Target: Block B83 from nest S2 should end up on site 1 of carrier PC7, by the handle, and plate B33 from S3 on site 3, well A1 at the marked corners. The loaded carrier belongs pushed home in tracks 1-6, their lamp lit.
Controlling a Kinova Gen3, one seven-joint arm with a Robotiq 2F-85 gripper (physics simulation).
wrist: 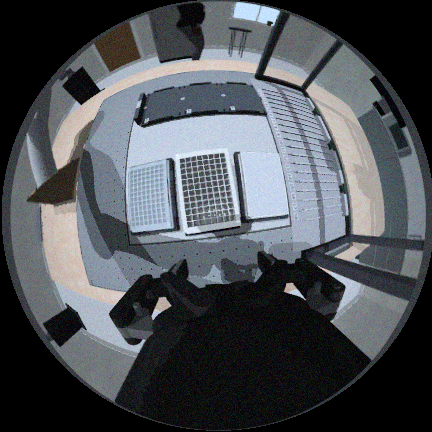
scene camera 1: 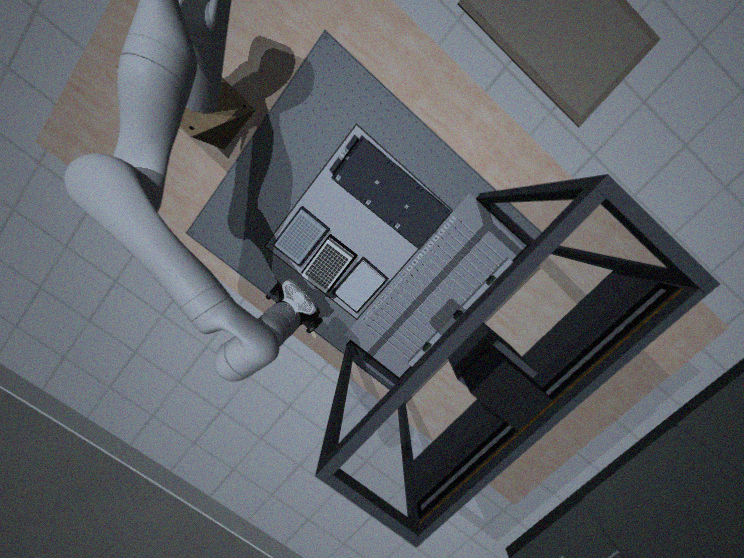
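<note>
The dark carrier (scene camera 1: pixel 390 191) (wrist: pixel 202 102) lies on the pale board, its raised handle end at the left in the wrist view. Three nests stand in a row in front of it. The middle one holds a deep white block (scene camera 1: pixel 328 264) (wrist: pixel 206 190) with dark square wells. The left one holds a pale translucent well plate (scene camera 1: pixel 301 234) (wrist: pixel 150 195). The right one holds a flat white piece (scene camera 1: pixel 360 282) (wrist: pixel 263 185). Nest labels and well A1 are unreadable. My gripper (scene camera 1: pixel 293 308) (wrist: pixel 222 263) is open and empty, above the near edge beside the nests. No lit lamp shows on the track deck (scene camera 1: pixel 384 333) (wrist: pixel 305 165).
A dark frame (scene camera 1: pixel 510 261) (wrist: pixel 370 272) stands over the far side of the track deck, with a dark unit (scene camera 1: pixel 510 390) inside it. A brown wedge-shaped mount (scene camera 1: pixel 210 123) (wrist: pixel 60 185) stands by the arm base. The perforated grey plate (scene camera 1: pixel 336 72) (wrist: pixel 107 125) surrounds the pale board (scene camera 1: pixel 321 192) (wrist: pixel 200 135).
</note>
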